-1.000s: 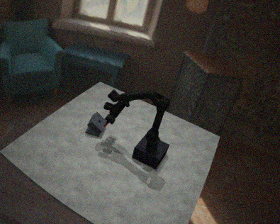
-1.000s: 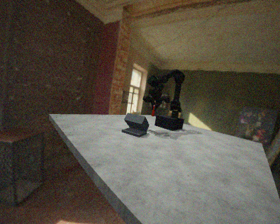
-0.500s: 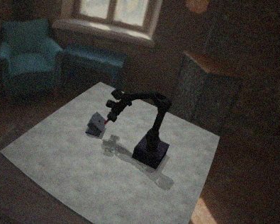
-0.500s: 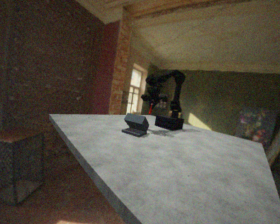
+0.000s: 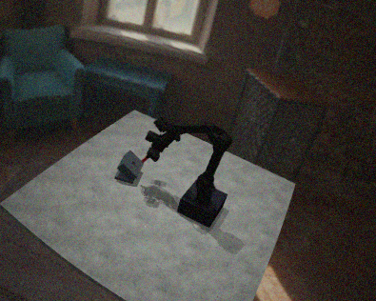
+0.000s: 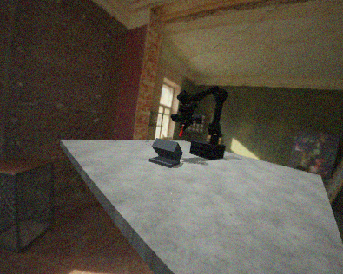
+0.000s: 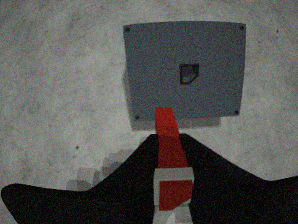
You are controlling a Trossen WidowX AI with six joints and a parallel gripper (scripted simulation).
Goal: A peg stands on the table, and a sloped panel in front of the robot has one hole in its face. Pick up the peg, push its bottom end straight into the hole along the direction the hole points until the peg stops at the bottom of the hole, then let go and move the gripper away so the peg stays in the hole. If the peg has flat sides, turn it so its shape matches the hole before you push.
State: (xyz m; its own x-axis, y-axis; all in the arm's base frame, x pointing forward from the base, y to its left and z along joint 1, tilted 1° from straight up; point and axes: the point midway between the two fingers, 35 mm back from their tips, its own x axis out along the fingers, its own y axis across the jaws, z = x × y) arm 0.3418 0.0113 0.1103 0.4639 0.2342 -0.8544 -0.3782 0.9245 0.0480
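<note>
Right now my gripper tip is 9 cm short of the sloped panel, 1 cm to the right of it and 11 cm above it. The rest, counted from my gripper tip: red peg: 1 cm behind, 1 cm above.
</note>
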